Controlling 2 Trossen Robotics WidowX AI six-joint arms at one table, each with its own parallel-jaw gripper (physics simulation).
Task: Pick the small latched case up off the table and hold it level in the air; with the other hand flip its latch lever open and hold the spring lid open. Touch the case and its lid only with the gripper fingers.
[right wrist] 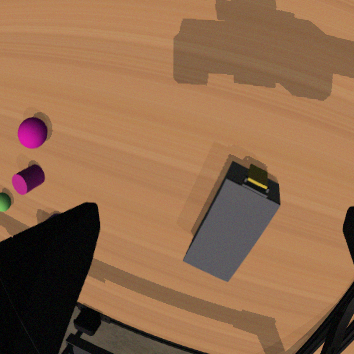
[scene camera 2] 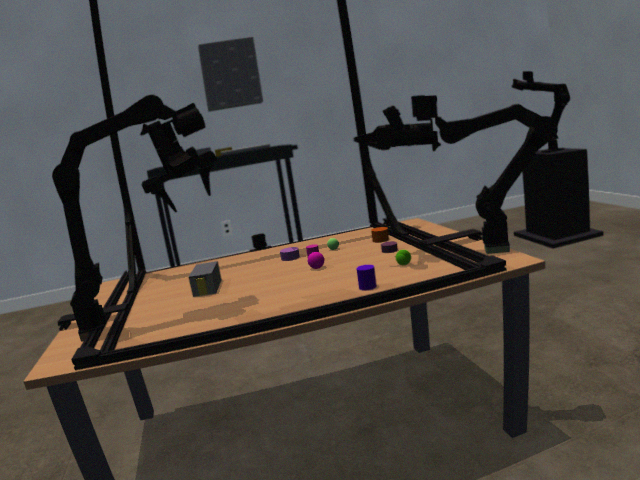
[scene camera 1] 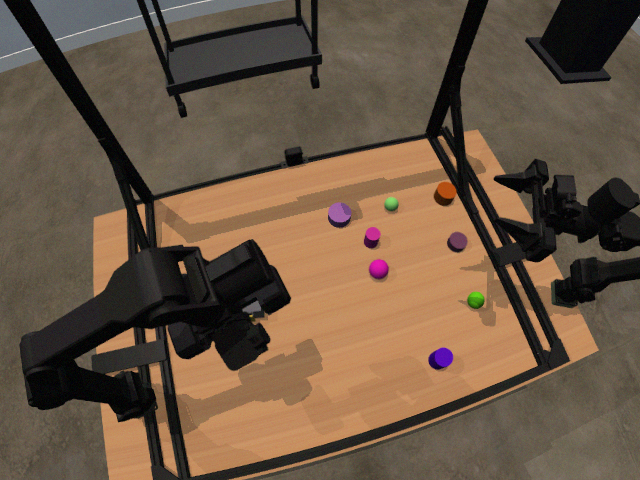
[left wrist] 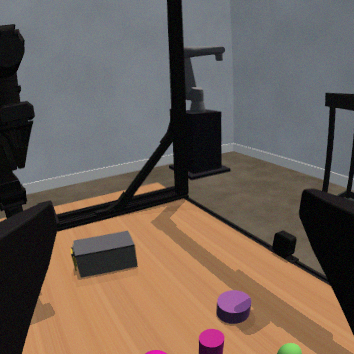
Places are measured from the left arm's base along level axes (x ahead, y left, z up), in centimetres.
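Where they show: left gripper, between the fingertips: [scene camera 2: 356, 138] [scene camera 1: 495, 197] [left wrist: 178, 210]; right gripper, between the fingertips: [right wrist: 229, 218] [scene camera 2: 193, 203] [scene camera 1: 248, 320] [left wrist: 17, 168]; left arm's base, origin of its link: [scene camera 2: 496, 243] [scene camera 1: 565, 292]; right arm's base, origin of its link: [scene camera 2: 91, 326] [scene camera 1: 141, 400].
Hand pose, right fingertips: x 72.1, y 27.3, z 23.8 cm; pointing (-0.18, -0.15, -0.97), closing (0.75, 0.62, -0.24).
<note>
Things, the pixels of their centre, and the offset from my right fingertips.
- small grey box-shaped case, middle of its body: [right wrist: 232, 220] [left wrist: 102, 253] [scene camera 1: 247, 290] [scene camera 2: 205, 278] dz -22.8, dx +7.7, dy -11.4 cm
- purple disc, middle of its body: [left wrist: 233, 306] [scene camera 1: 339, 215] [scene camera 2: 289, 253] dz -24.3, dx -9.3, dy -37.0 cm
- magenta cylinder, middle of its body: [left wrist: 210, 346] [right wrist: 27, 178] [scene camera 1: 371, 237] [scene camera 2: 313, 253] dz -23.4, dx -18.6, dy -31.7 cm
- magenta ball, middle of its body: [right wrist: 32, 132] [scene camera 1: 378, 269] [scene camera 2: 316, 260] dz -23.3, dx -21.5, dy -23.7 cm
- light green ball, middle of its body: [scene camera 1: 391, 204] [scene camera 2: 333, 244] dz -23.8, dx -22.3, dy -43.0 cm
- orange cylinder, middle of its body: [scene camera 1: 444, 193] [scene camera 2: 380, 234] dz -23.8, dx -36.7, dy -49.9 cm
- plum disc, middle of its body: [scene camera 1: 457, 242] [scene camera 2: 389, 247] dz -24.6, dx -41.1, dy -36.0 cm
- blue cylinder, middle of its body: [scene camera 1: 440, 358] [scene camera 2: 366, 277] dz -23.2, dx -38.8, dy -4.9 cm
The small grey box-shaped case [scene camera 1: 254, 310] [scene camera 2: 212, 276] [left wrist: 106, 255] [right wrist: 232, 225] rests on the table with its lid shut. Its yellow latch lever [scene camera 2: 201, 285] [right wrist: 257, 180] is on one narrow end. In scene camera 1 the right arm hides most of the case. My right gripper [scene camera 2: 191, 202] [right wrist: 229, 218] is open and empty, high above the case and pointing down; in its wrist view the case lies between the fingers, nearer the table than they are. My left gripper [scene camera 1: 496, 199] [scene camera 2: 356, 139] [left wrist: 178, 210] is open and empty, raised over the table's right side, far from the case.
A purple disc [scene camera 1: 339, 214] [left wrist: 233, 306], a magenta cylinder [scene camera 1: 372, 237], a magenta ball [scene camera 1: 378, 269] and a light green ball [scene camera 1: 391, 204] stand mid-table. An orange cylinder [scene camera 1: 445, 193], a plum disc [scene camera 1: 457, 241], a green ball [scene camera 1: 475, 300] and a blue cylinder [scene camera 1: 440, 358] are farther right. Black rails edge the table.
</note>
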